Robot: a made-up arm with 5 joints.
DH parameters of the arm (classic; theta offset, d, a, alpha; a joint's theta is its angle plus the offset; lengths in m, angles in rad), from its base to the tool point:
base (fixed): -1.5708 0.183 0 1.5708
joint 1: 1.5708 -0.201 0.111 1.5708
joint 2: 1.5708 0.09 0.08 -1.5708
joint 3: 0 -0.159 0.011 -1.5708
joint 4: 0 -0.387 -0.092 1.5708
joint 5: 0.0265 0 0.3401 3.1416
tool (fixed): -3.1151 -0.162 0 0
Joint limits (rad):
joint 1: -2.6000..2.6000
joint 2: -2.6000..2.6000
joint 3: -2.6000..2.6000
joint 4: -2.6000..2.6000
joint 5: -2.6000..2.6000
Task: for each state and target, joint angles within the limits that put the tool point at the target. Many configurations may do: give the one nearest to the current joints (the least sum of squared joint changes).
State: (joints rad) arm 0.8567 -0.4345 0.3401 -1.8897 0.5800
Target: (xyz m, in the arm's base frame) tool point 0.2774 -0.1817 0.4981
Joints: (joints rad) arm 0.7477 -0.4528 0.2575 -1.9322 0.5183
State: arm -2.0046 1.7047 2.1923 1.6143 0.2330
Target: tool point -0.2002 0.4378 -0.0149
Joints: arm -1.3992 1.6540 1.4314 2.0847 -0.2445
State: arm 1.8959 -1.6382 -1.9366 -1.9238 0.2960
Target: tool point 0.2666 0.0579 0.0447
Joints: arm 1.7231 -1.6025 -1.7685 -1.9010 0.7391
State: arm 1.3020 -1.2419 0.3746 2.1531 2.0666
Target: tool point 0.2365 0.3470 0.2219
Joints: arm 1.3235 -1.4912 0.9854 1.7740 1.6874
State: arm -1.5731 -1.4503 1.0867 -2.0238 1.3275
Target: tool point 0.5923 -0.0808 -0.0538
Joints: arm -1.9046 -1.6868 1.0533 -1.8695 1.8220
